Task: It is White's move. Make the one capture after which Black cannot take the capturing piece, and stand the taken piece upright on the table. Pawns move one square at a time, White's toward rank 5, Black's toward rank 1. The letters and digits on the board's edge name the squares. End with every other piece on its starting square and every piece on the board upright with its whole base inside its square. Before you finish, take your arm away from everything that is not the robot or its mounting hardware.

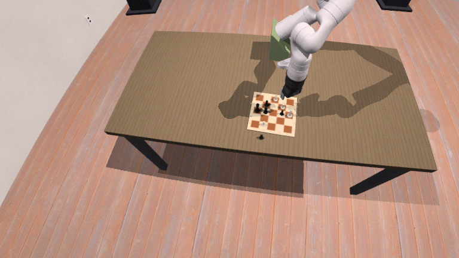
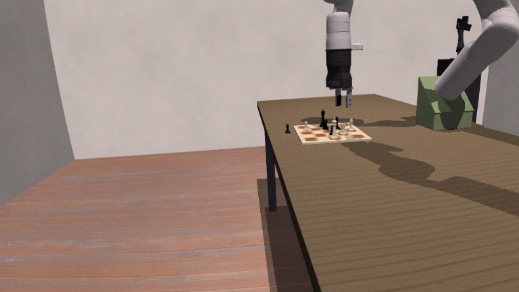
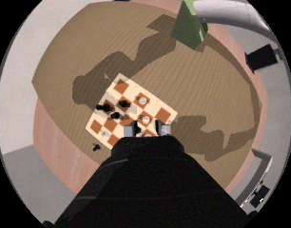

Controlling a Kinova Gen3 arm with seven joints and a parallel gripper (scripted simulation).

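Now: the tall white piece 40 mm ahead of my hand, 30 mm to the left of it and 80 mm below it. Round my hand: chessboard: 30 mm ahead, 50 mm to the right, 110 mm below; white pawn: 100 mm ahead, 90 mm to the right, 100 mm below.
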